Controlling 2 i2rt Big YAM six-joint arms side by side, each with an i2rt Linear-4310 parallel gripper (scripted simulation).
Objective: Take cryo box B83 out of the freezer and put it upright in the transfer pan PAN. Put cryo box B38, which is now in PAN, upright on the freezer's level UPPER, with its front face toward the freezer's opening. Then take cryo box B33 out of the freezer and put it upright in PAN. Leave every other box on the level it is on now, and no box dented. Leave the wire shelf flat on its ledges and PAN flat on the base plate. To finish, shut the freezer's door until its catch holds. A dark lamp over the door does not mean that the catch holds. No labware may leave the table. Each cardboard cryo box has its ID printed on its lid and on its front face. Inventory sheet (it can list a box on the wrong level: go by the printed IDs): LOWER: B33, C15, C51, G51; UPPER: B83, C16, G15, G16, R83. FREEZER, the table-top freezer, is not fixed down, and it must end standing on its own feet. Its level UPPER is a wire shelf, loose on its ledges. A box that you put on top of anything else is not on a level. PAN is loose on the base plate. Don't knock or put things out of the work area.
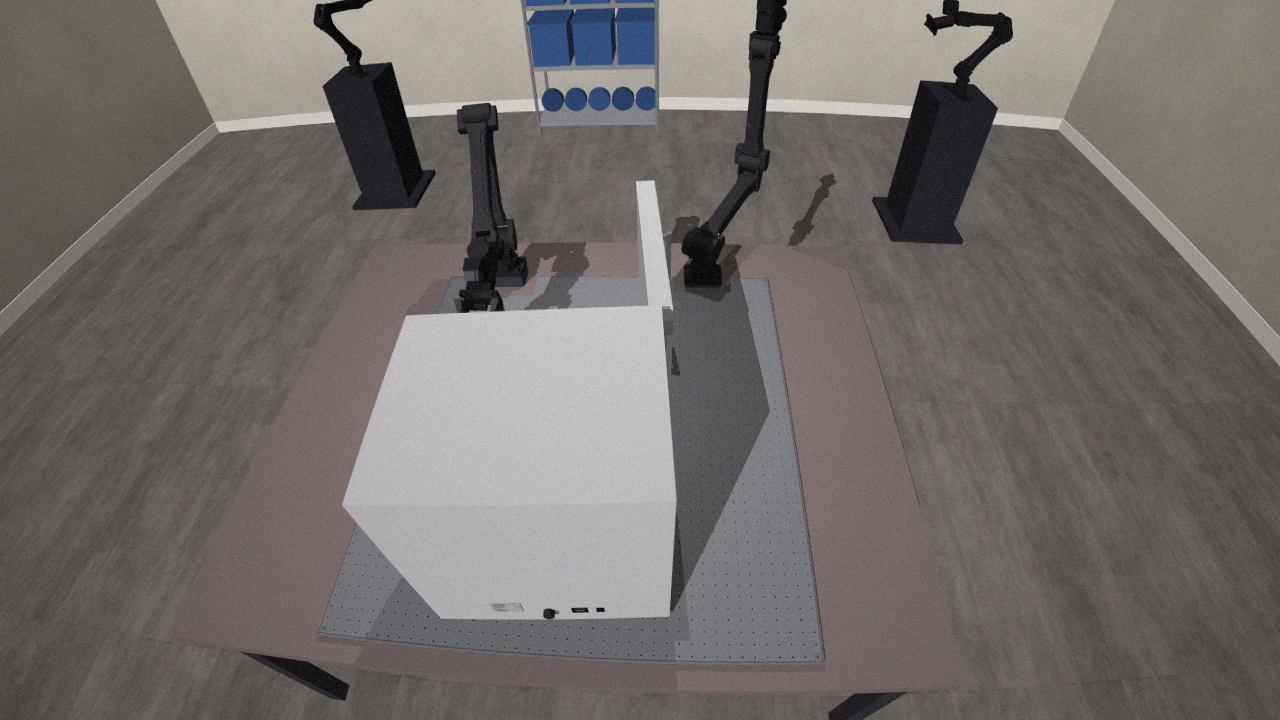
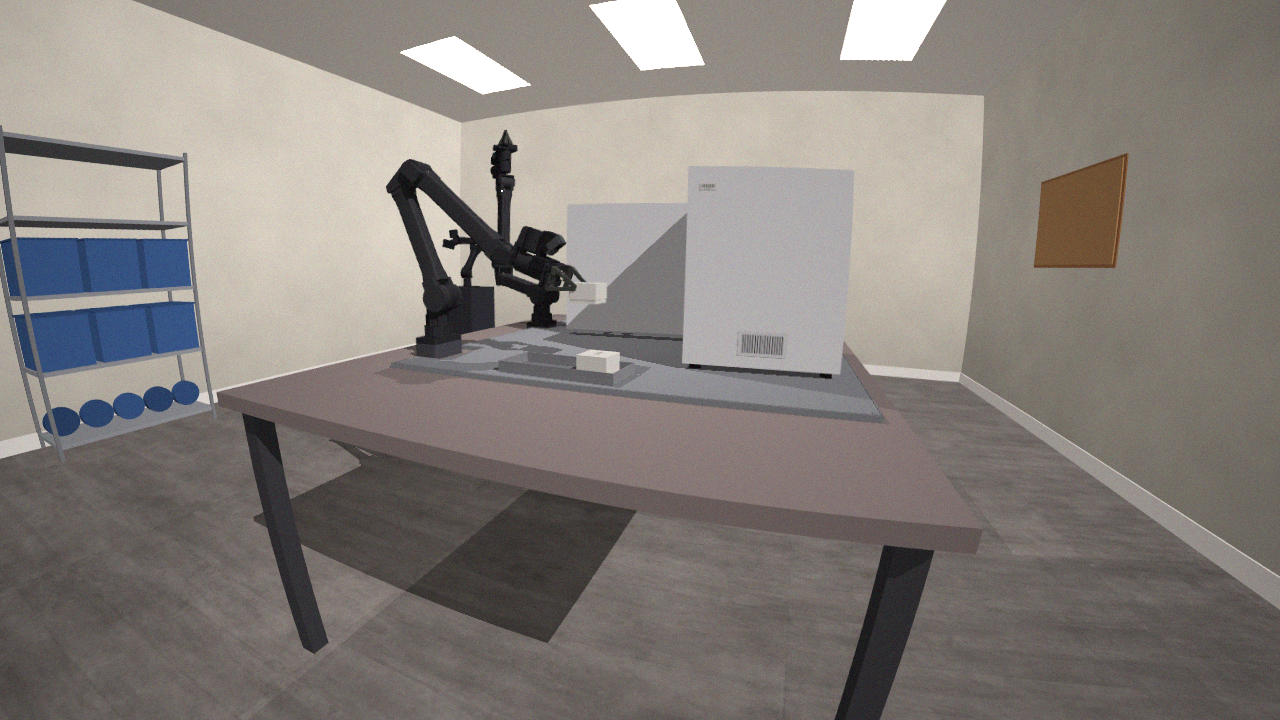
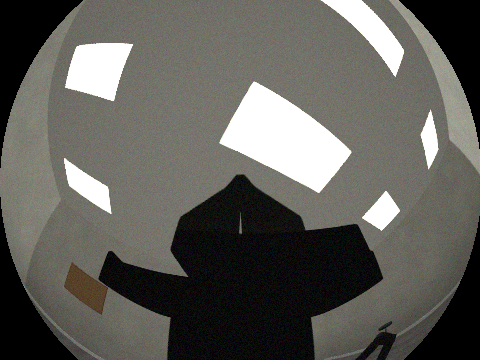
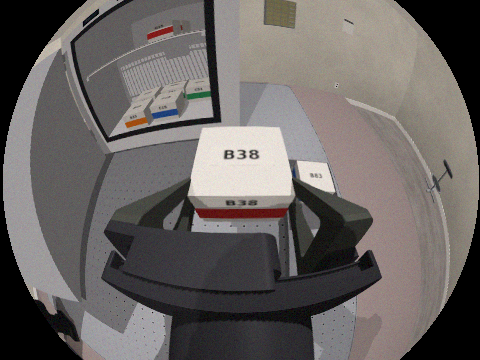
Labels:
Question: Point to a red-fronted cryo box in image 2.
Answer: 586,292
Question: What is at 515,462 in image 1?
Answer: A freezer.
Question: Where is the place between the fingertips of my right gripper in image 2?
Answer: At 582,287

